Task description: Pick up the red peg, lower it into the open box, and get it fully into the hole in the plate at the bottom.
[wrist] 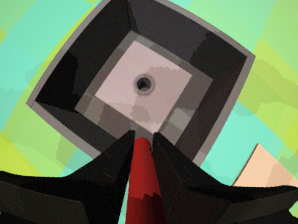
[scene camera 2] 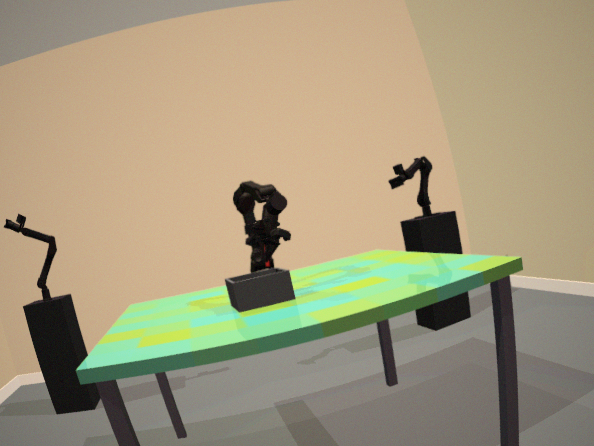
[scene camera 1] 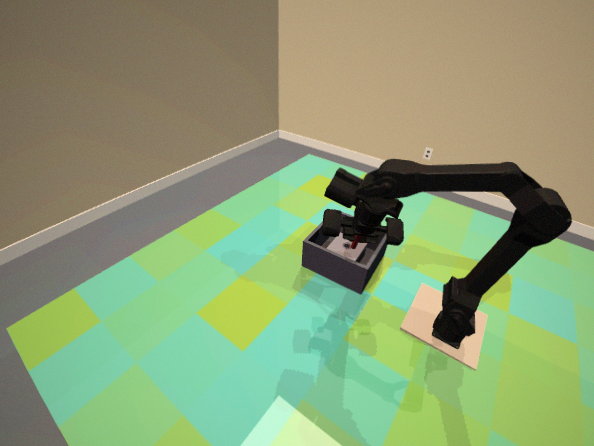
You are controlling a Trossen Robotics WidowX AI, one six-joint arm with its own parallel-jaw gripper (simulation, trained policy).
Scene:
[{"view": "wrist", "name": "my gripper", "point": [143, 136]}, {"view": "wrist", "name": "dark box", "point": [64, 98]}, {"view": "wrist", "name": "plate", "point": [139, 67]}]

